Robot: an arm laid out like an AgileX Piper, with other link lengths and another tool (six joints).
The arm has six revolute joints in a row. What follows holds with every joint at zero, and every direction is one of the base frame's.
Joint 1 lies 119.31 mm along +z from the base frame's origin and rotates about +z.
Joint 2 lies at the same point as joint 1 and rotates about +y.
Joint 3 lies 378.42 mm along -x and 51.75 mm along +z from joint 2 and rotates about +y.
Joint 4 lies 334.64 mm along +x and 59.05 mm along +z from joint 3 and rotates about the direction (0.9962, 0, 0.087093).
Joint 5 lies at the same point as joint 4 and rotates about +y.
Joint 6 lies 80.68 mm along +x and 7.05 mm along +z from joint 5 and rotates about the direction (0.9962, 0, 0.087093).
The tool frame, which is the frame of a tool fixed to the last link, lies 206.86 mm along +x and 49.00 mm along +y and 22.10 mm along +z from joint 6; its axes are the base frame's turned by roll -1.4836, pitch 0.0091 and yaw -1.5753 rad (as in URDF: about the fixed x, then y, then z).
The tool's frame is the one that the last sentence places.
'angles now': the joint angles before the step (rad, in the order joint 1, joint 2, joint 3, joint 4, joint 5, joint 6). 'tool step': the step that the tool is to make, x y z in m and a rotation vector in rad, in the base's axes. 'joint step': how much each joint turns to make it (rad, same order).
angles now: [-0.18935, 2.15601, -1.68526, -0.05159, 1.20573, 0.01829]
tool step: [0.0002, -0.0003, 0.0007, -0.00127, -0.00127, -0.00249]
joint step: [0.00006, -0.00135, 0.00013, -0.00103, -0.00012, 0.00295]
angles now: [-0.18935, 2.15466, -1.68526, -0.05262, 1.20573, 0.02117]
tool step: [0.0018, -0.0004, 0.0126, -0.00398, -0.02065, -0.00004]
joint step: [-0.00008, -0.02191, 0.00013, -0.00001, 0.00075, -0.00008]
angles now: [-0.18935, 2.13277, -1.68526, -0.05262, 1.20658, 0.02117]
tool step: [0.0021, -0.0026, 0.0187, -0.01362, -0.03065, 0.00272]
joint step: [0.00005, -0.03266, -0.00010, -0.00808, 0.00010, 0.00005]
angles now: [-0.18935, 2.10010, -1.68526, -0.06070, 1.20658, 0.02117]
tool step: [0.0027, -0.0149, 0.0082, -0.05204, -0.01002, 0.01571]
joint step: [-0.00009, -0.00558, -0.01799, -0.05167, 0.00394, -0.00008]
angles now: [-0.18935, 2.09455, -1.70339, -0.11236, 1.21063, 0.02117]
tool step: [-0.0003, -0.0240, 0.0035, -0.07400, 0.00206, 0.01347]
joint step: [-0.00454, 0.00011, -0.01169, -0.07671, 0.00014, 0.00456]
